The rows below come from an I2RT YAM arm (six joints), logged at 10 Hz.
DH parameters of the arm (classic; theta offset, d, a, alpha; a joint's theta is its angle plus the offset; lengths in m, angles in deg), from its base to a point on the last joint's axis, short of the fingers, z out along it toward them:
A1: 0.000 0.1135 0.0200 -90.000
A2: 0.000 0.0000 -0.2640 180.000
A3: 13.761 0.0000 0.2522 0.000
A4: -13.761 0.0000 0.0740 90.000
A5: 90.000 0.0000 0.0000 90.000
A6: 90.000 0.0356 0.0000 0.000
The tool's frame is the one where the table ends.
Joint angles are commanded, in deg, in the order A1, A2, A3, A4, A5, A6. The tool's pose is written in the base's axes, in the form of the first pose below.
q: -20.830, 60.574, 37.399, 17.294, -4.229, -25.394
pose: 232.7 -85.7 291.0 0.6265 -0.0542 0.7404 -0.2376
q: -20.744, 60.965, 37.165, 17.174, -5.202, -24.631
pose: 233.9 -85.2 287.7 0.6260 -0.0555 0.7446 -0.2250
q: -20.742, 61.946, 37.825, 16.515, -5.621, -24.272
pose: 237.3 -86.1 286.6 0.6219 -0.0554 0.7502 -0.2177
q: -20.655, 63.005, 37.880, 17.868, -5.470, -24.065
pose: 240.7 -87.1 285.2 0.6242 -0.0538 0.7483 -0.2180
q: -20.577, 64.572, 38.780, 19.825, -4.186, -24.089
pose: 246.4 -89.7 288.0 0.6290 -0.0472 0.7414 -0.2291
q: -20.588, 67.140, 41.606, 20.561, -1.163, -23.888
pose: 256.3 -95.5 295.8 0.6283 -0.0281 0.7366 -0.2488
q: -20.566, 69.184, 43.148, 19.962, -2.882, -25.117
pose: 264.2 -97.2 295.1 0.6233 -0.0463 0.7421 -0.2422
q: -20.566, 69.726, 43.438, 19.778, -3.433, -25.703
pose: 266.2 -97.6 294.0 0.6208 -0.0533 0.7441 -0.2409
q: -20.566, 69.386, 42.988, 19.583, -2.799, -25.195
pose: 264.6 -97.4 292.4 0.6185 -0.0464 0.7464 -0.2412
